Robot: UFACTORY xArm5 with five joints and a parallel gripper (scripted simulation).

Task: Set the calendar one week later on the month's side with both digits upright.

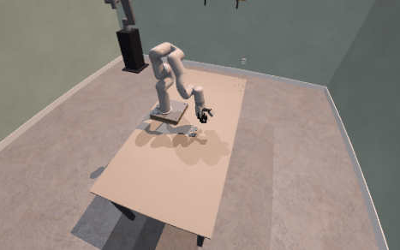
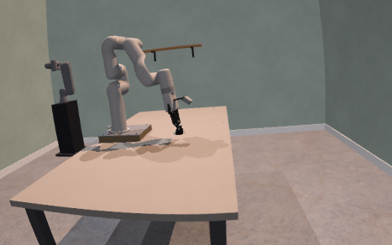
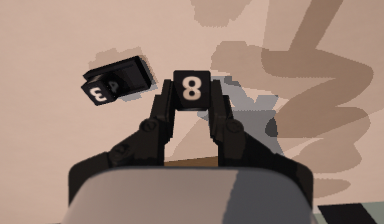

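Now: hand 2 cm above the black cube. The rest, counted from my hand: black calendar tray: 1 cm behind, 10 cm to the left, 10 cm below.
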